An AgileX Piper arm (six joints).
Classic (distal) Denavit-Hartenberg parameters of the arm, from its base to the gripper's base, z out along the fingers. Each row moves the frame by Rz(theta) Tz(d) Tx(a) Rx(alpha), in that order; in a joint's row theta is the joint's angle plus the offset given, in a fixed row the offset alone. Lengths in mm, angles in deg.
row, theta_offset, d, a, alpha
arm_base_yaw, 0, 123, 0, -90
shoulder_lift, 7.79, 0, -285.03, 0
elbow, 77.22, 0, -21.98, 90
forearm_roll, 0, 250.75, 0, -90
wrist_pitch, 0, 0, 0, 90
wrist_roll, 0, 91, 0, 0
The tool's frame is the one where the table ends.
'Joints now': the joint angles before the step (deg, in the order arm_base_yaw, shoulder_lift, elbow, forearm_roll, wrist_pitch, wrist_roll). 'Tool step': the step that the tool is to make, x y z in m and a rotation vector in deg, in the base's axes. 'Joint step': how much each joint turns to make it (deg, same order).
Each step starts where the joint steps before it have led.
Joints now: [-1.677 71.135 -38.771 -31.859 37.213 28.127]
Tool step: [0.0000 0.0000 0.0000 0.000 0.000 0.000]
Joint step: [0.000 0.000 0.000 0.000 0.000 0.000]
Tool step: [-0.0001 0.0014 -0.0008 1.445 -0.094 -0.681]
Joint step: [0.002 0.040 0.000 1.604 -0.109 -0.007]
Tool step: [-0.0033 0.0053 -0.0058 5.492 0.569 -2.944]
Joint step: [-0.008 0.005 0.706 6.166 0.039 0.056]
